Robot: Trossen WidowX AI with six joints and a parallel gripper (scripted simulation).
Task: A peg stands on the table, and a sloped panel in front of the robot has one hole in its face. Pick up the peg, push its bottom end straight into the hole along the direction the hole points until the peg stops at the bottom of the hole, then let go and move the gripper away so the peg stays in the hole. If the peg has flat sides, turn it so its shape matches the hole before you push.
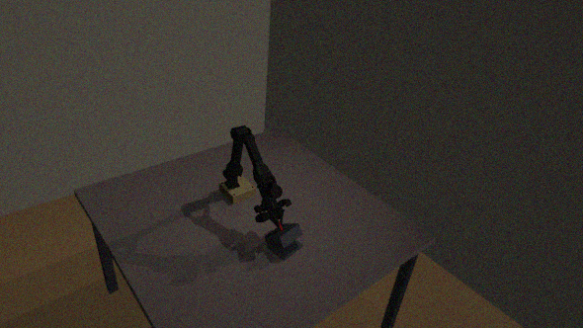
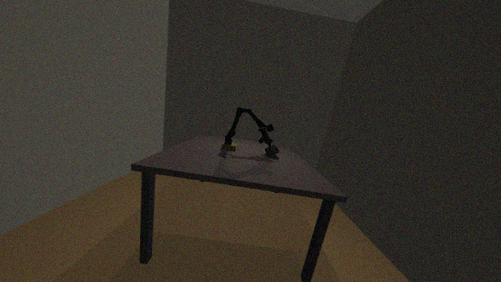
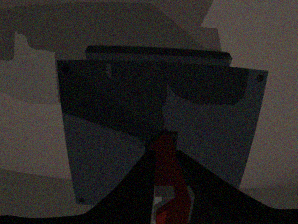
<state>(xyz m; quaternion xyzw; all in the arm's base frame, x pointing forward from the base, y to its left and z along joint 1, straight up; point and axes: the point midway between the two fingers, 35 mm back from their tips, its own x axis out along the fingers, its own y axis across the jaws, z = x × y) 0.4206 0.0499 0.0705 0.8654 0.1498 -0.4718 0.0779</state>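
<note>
The red peg is 2 cm above my gripper tip and 1 cm behind it. Round my gripper tip: sloped panel: 3 cm below, 2 cm ahead, 1 cm to the left.
</note>
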